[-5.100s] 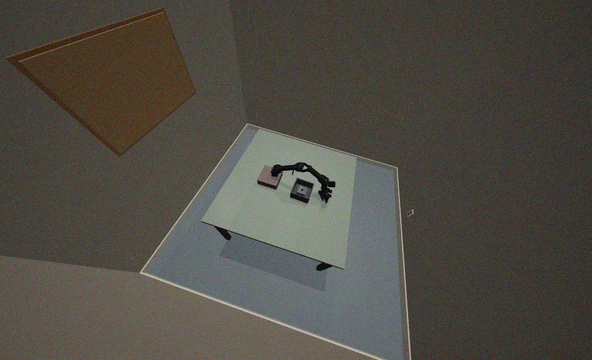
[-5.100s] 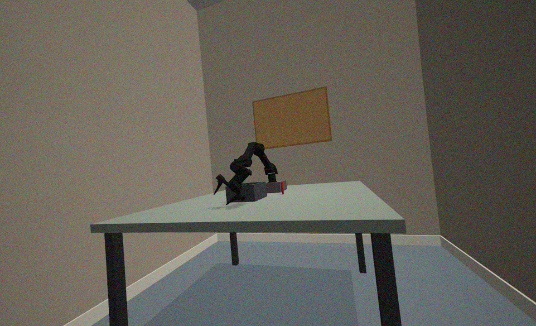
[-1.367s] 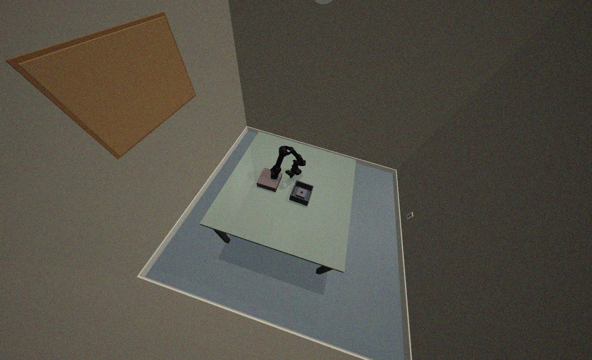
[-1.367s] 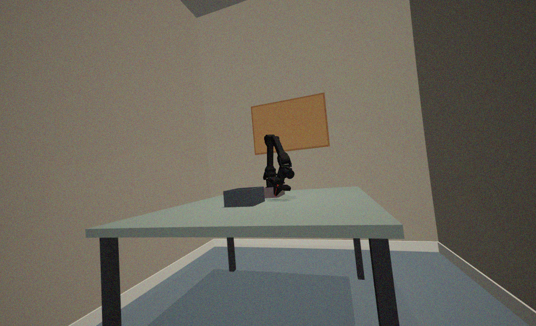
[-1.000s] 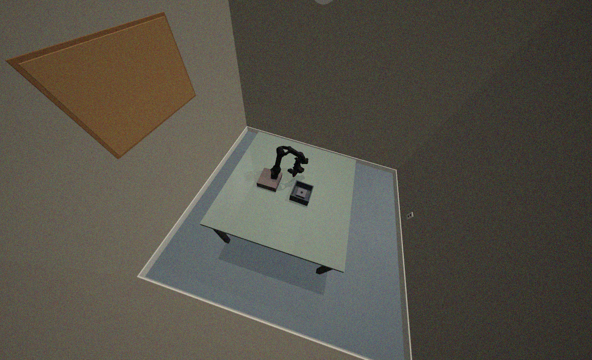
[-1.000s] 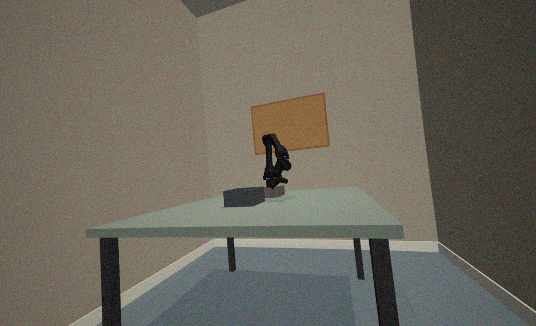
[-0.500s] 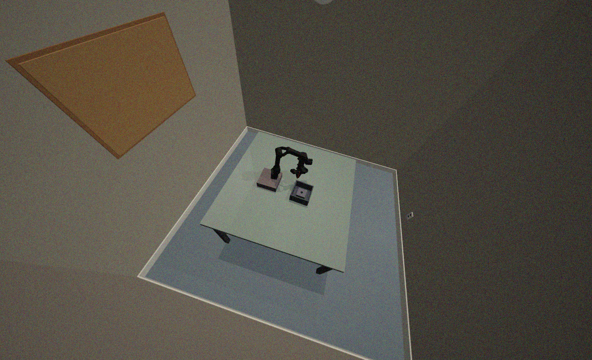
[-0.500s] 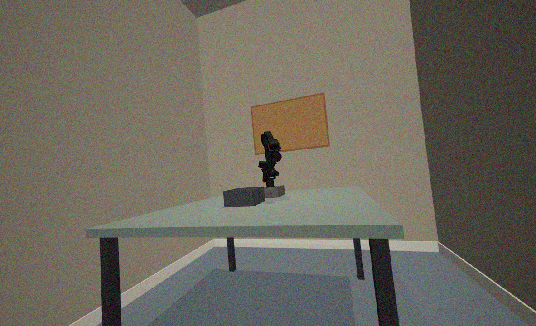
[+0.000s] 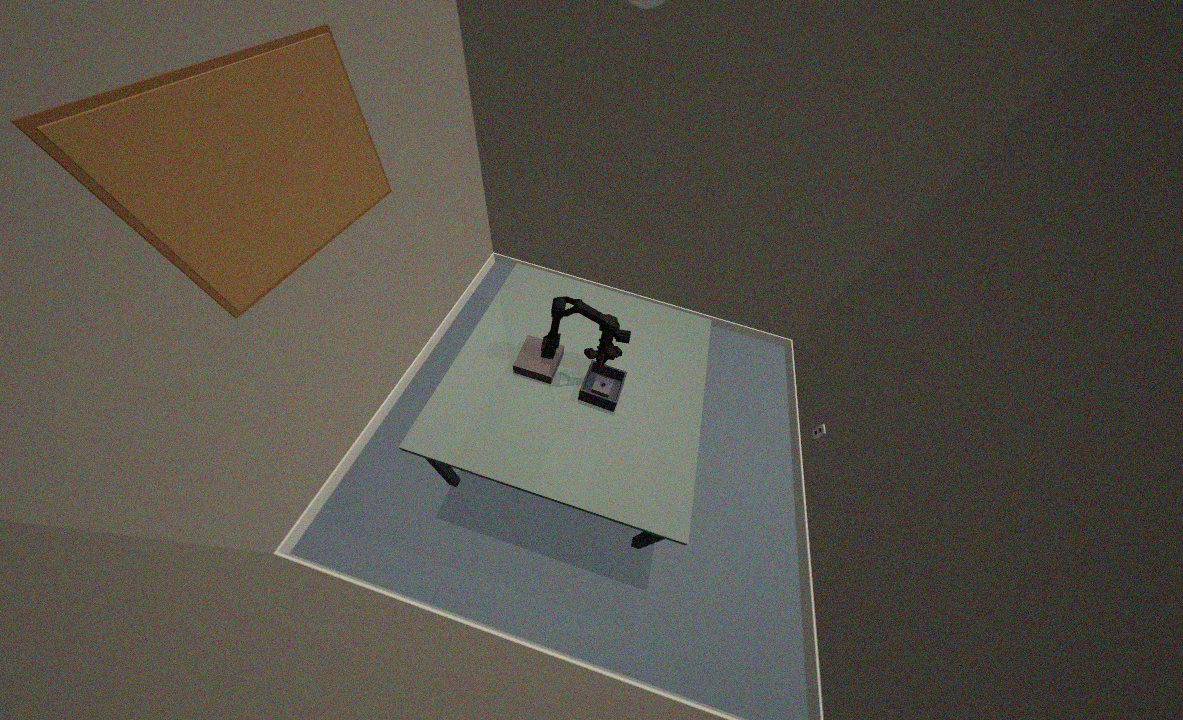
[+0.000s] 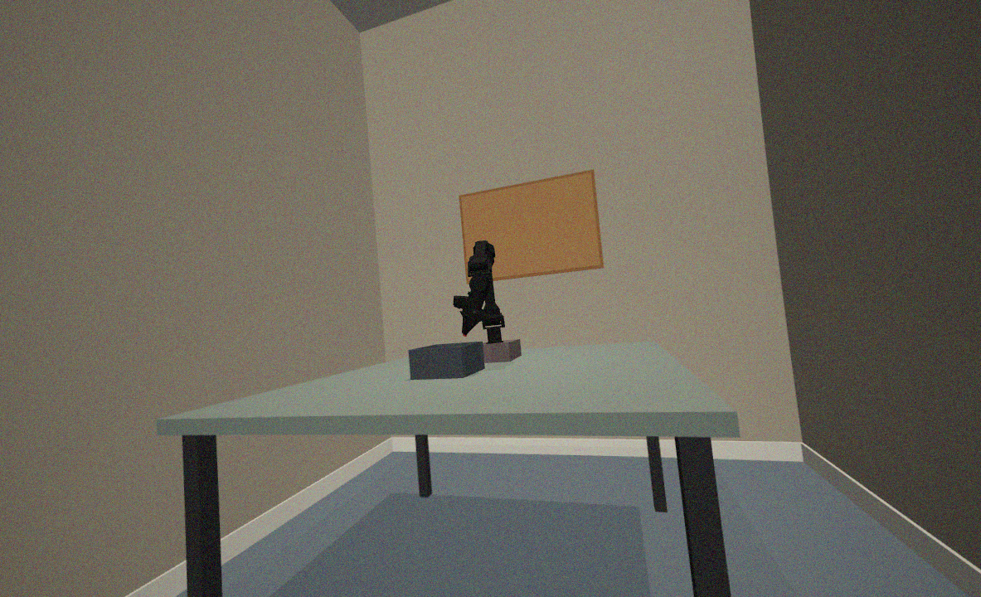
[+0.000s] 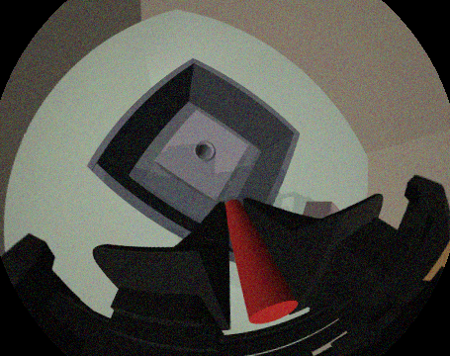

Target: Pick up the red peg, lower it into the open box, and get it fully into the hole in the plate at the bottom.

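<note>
My gripper tip is now 2 cm to the right of the red peg and 3 cm below it. Also, from my gripper tip: dark box 3 cm ahead, 6 cm to the right, 10 cm below; light grey plate 3 cm ahead, 6 cm to the right, 8 cm below.
</note>
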